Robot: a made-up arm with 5 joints.
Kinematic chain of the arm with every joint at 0, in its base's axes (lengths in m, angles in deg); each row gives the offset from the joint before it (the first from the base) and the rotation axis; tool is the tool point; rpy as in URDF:
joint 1: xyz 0.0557 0 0.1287 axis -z
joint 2: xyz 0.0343 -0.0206 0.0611 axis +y
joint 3: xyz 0.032 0 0.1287 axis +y
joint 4: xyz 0.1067 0 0.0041 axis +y
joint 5: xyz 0.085 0.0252 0 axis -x
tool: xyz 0 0 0 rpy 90 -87.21 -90
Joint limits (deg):
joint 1: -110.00..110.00
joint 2: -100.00..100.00
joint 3: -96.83..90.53
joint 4: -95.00..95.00
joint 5: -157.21..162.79
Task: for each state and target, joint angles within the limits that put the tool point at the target. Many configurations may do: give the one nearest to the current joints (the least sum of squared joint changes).
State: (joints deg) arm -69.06 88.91 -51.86 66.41 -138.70
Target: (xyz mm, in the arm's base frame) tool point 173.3 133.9 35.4
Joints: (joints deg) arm -47.23 83.47 -34.48 86.65 -138.70
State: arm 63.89 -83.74 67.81 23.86 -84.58
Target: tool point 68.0 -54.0 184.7
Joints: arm 81.93 -84.46 73.38 71.49 -84.58
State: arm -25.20 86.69 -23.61 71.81 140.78
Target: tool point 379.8 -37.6 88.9
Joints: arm 7.43 79.79 -61.80 30.04 140.78
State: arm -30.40 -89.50 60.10 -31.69 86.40
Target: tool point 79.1 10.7 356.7
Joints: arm -14.27 -92.34 58.79 -32.69 86.40
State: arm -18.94 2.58 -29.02 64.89 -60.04
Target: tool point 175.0 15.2 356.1
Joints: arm -5.07 -32.72 -21.74 89.23 -60.04
